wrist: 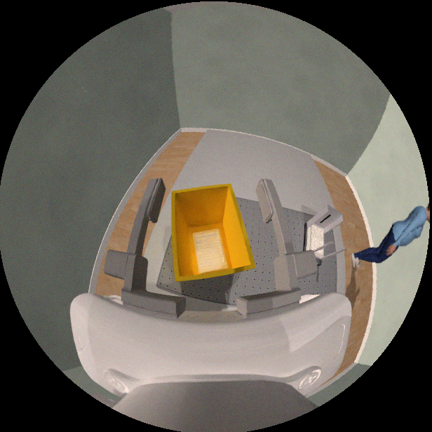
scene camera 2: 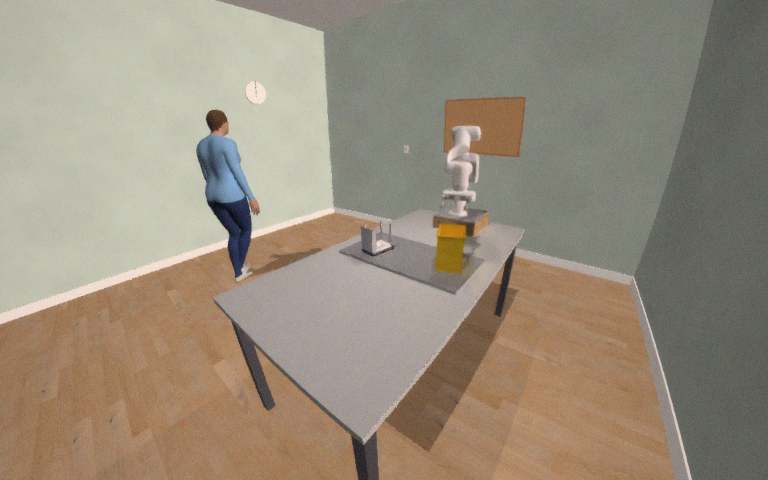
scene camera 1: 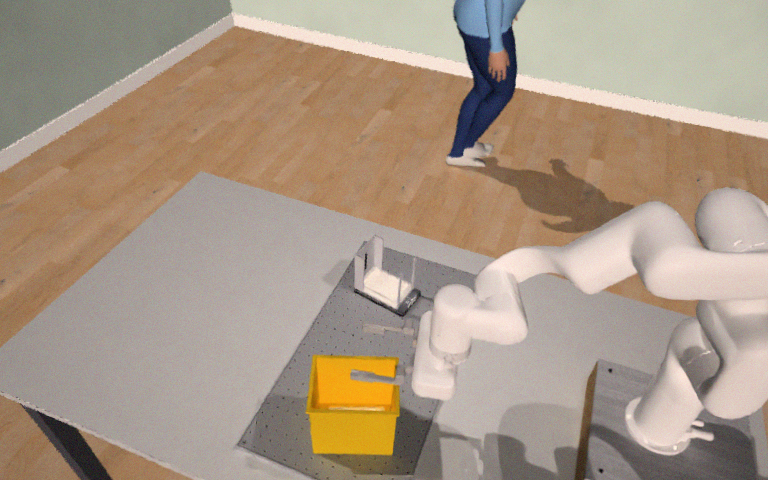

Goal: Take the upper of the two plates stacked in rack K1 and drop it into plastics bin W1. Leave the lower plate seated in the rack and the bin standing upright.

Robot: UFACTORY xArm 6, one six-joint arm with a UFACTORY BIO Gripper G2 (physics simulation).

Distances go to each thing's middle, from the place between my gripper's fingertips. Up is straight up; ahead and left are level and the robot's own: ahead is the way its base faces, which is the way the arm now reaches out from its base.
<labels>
I see my gripper 200 mm above the yellow plastics bin W1 (scene camera 1: 334,431) and 10 mm to the right of it.
</labels>
